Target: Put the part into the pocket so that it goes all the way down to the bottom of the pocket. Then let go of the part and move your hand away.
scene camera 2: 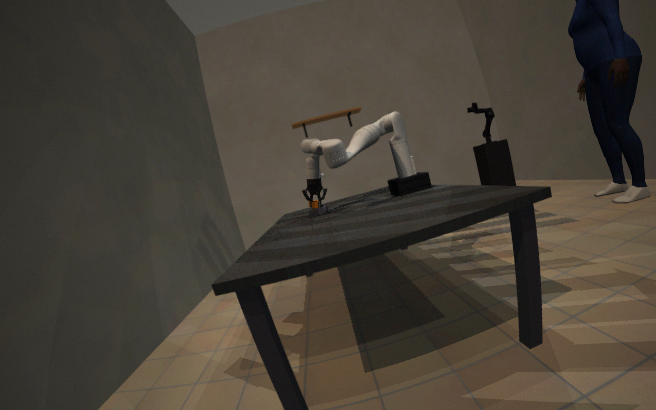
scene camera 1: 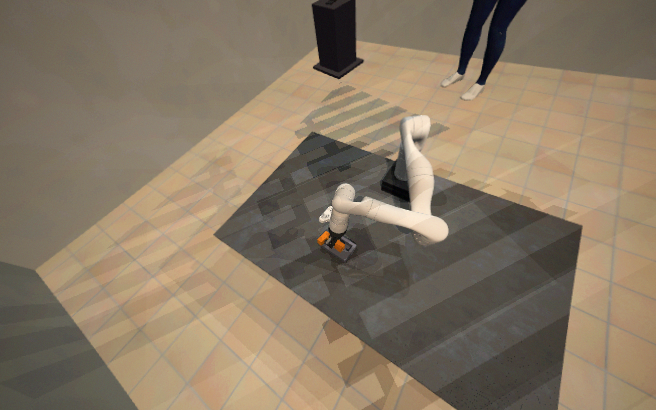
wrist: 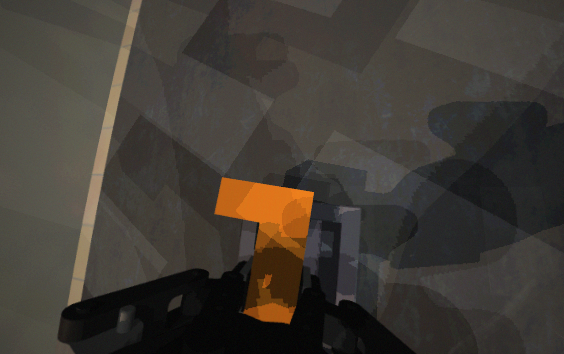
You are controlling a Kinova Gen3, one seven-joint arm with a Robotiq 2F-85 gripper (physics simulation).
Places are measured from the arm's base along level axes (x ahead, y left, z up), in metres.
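Pixels of known places: gripper, fingertip midpoint: (scene camera 1: pixel 334 244) (wrist: pixel 278 273); arm's base, origin of the base link: (scene camera 2: pixel 407 176) (scene camera 1: pixel 403 173).
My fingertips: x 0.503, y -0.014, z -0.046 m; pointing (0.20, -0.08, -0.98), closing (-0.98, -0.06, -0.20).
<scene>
Ahead of a thing's pixels: the offset from my fingertips to its top centre. Level surfaces: height alone.
The orange part {0.043 m up, 0.011 m ahead, 0.007 m right} (scene camera 1: pixel 324 238) (scene camera 2: pixel 314 204) (wrist: pixel 272 205) has a wide bar at one end and a narrower stem. My gripper (scene camera 1: pixel 333 243) (scene camera 2: pixel 314 200) (wrist: pixel 278 273) points down and is shut on the stem. The grey block with the pocket {0.003 m up, 0.012 m back, 0.012 m left} (scene camera 1: pixel 345 256) (scene camera 2: pixel 321 211) (wrist: pixel 351 240) sits on the table directly under the gripper. The part appears low over the block. In the wrist view the bar reaches past the block's left side and far end, and a dark strip of pocket shows right of the stem. The part's underside and most of the pocket are hidden.
The dark table {0.033 m down} (scene camera 1: pixel 440 310) (scene camera 2: pixel 380 222) carries the arm's black base (scene camera 1: pixel 395 186) (scene camera 2: pixel 410 184). The table edge lies left of the block in the wrist view. A black pedestal (scene camera 1: pixel 336 40) (scene camera 2: pixel 495 162) and a standing person (scene camera 1: pixel 492 45) (scene camera 2: pixel 607 75) are beyond the table.
</scene>
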